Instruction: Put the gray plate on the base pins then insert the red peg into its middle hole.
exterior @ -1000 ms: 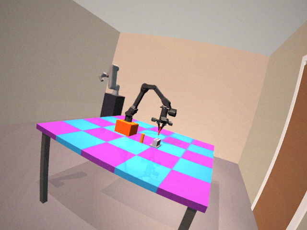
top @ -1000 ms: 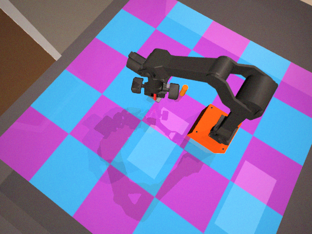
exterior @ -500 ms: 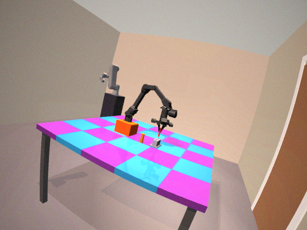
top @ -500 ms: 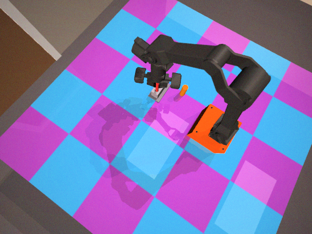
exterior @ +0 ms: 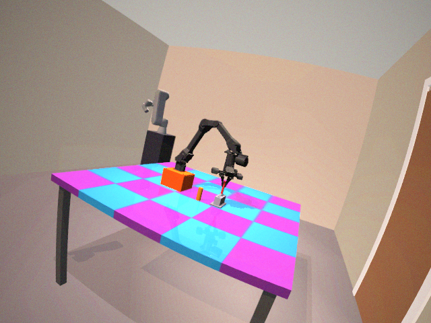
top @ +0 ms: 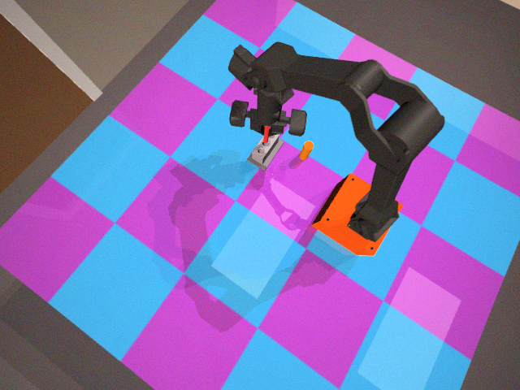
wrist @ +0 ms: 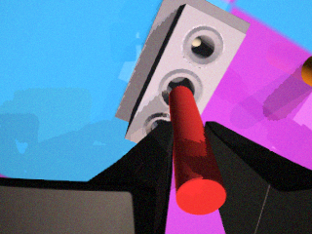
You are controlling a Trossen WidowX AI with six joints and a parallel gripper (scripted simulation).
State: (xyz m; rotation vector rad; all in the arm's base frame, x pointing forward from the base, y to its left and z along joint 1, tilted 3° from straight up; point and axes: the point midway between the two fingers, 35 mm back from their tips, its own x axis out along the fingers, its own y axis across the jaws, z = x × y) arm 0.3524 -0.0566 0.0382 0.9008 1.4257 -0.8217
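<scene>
My gripper tip is now right at the red peg. Round my gripper tip: gray plate (70 mm below); then orange cylinder (110 mm behind, 70 mm below, 60 mm to the right); then base (110 mm below).
</scene>
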